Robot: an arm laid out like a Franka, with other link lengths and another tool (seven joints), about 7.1 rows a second.
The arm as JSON. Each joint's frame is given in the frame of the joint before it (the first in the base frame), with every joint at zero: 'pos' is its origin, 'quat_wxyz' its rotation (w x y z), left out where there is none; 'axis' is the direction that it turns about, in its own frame. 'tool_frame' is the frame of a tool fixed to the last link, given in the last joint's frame.
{
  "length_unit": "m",
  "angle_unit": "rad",
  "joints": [
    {
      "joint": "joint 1",
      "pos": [
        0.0,
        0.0,
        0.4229
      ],
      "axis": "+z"
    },
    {
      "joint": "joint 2",
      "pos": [
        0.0,
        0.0,
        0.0
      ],
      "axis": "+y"
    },
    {
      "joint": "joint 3",
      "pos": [
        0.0,
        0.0,
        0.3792
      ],
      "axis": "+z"
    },
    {
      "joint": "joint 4",
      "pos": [
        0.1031,
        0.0,
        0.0
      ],
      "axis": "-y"
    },
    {
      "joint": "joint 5",
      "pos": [
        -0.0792,
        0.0,
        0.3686
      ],
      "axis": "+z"
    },
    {
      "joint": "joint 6",
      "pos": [
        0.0,
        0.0,
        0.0
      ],
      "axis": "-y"
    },
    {
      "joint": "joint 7",
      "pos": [
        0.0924,
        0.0,
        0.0
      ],
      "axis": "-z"
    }
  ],
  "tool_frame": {
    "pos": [
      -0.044,
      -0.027,
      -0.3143
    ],
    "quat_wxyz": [
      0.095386,
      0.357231,
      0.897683,
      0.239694
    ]
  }
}
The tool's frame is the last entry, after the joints.
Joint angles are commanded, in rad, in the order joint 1, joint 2, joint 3, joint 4, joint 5, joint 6, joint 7. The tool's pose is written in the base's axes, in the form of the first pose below.
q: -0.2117, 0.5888, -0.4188, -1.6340, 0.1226, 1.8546, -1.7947
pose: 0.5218 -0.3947 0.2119 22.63 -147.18 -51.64
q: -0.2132, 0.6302, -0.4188, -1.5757, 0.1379, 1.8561, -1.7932
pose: 0.5416 -0.4013 0.2070 23.12 -148.27 -50.61
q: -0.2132, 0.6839, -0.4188, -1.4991, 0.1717, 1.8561, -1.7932
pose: 0.5696 -0.4043 0.1995 24.02 -149.89 -50.16
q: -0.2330, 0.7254, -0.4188, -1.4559, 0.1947, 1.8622, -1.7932
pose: 0.5767 -0.4166 0.1876 22.96 -151.07 -50.42
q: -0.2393, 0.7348, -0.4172, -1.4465, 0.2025, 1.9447, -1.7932
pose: 0.5999 -0.4352 0.1890 24.55 -155.42 -46.75
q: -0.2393, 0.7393, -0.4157, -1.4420, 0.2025, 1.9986, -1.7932
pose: 0.6157 -0.4453 0.1919 25.99 -157.96 -43.94
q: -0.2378, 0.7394, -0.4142, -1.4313, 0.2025, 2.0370, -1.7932
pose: 0.6319 -0.4523 0.1998 27.54 -160.18 -41.48
